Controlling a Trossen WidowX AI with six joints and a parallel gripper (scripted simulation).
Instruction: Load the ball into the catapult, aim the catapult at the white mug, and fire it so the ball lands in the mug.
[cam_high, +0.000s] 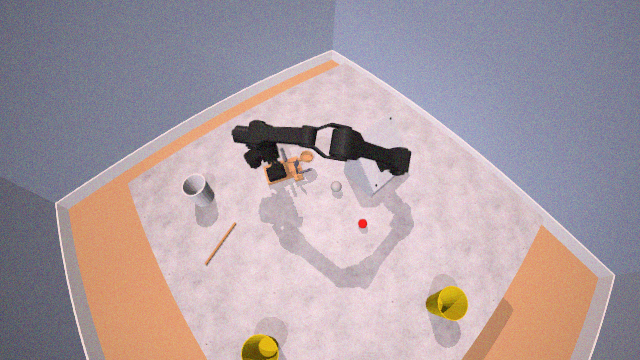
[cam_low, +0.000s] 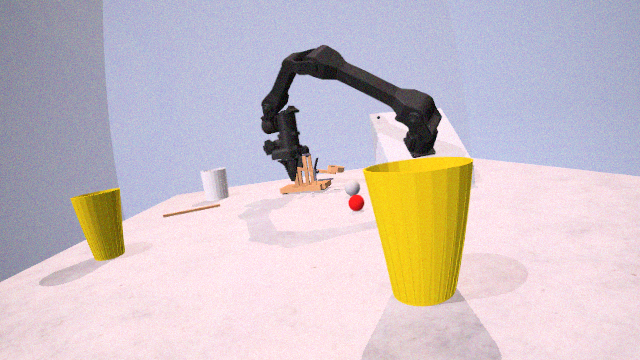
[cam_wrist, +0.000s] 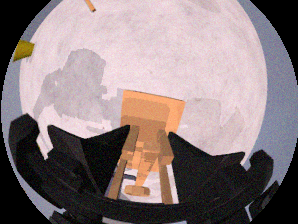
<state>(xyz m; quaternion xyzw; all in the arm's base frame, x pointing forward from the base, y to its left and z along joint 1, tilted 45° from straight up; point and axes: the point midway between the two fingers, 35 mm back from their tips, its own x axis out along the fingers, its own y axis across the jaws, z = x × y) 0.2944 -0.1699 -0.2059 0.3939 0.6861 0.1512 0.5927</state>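
Right now my gripper tip is 100 mm past the red ball, 370 mm to the right of it and 20 mm above it. Round my gripper tip: white mug 270 mm ahead, 110 mm to the right, 10 mm below; grey ball 130 mm behind, 200 mm to the left, 20 mm below; wooden catapult 60 mm behind, 40 mm to the left, 20 mm above.
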